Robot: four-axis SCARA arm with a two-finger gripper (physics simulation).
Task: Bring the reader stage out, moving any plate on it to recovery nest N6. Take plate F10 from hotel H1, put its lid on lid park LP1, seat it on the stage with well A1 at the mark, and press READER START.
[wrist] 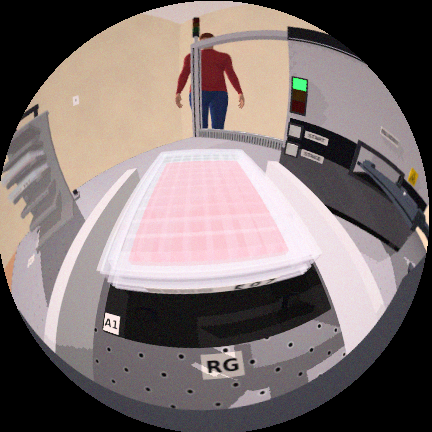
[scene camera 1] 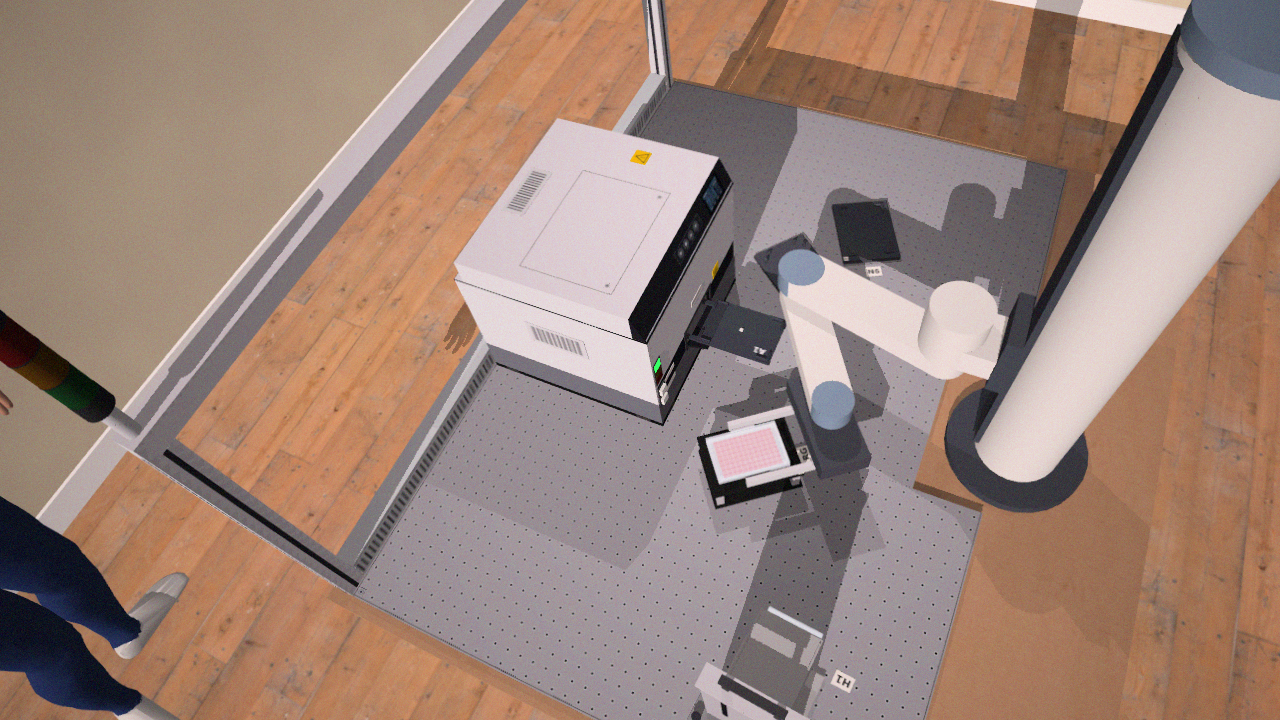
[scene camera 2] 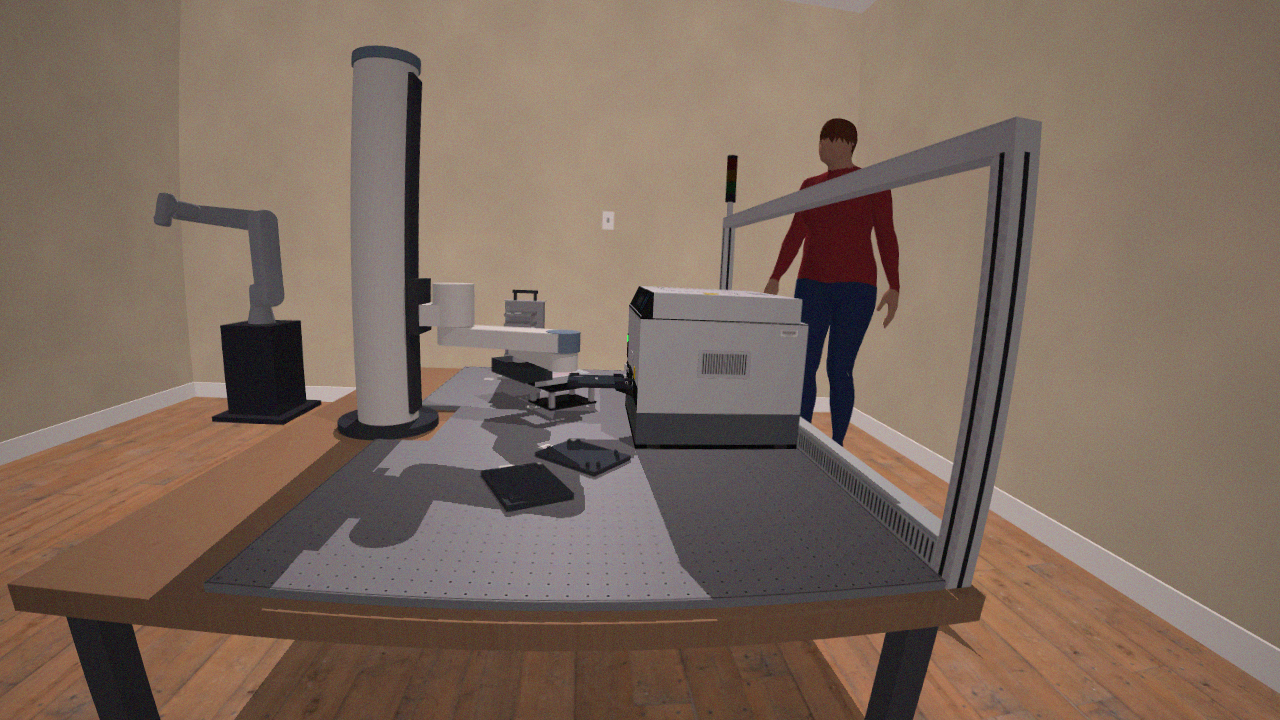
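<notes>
My gripper is shut on a pink-filled plate; its front label, partly hidden, seems to read E07. The plate is level over the black nest RG; I cannot tell whether they touch. The reader stage sticks out of the reader and carries no plate. Hotel H1 holds a clear plate with an unreadable label. Nest N6 is empty. The START button shows above the STAGE button.
A dark pad with small pegs lies beside N6, partly under the arm in scene camera 1. The reader's green light is lit. The arm's column stands at the table edge. A person stands beyond the frame rail.
</notes>
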